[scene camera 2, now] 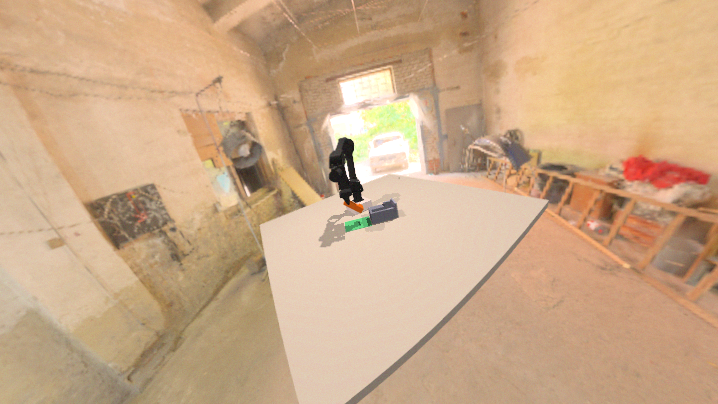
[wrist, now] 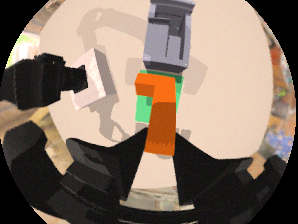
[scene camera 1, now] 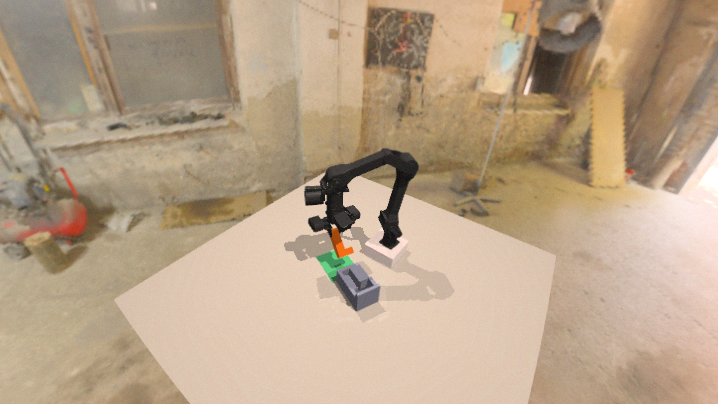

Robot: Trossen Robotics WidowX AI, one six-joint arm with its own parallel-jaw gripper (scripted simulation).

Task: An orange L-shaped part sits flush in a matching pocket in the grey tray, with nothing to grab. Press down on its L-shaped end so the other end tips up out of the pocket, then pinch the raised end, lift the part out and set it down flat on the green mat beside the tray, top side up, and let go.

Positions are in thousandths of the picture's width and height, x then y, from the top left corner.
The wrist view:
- my gripper: 535,592
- orange L-shaped part: 542,623, held by my gripper
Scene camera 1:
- my gripper: 466,583
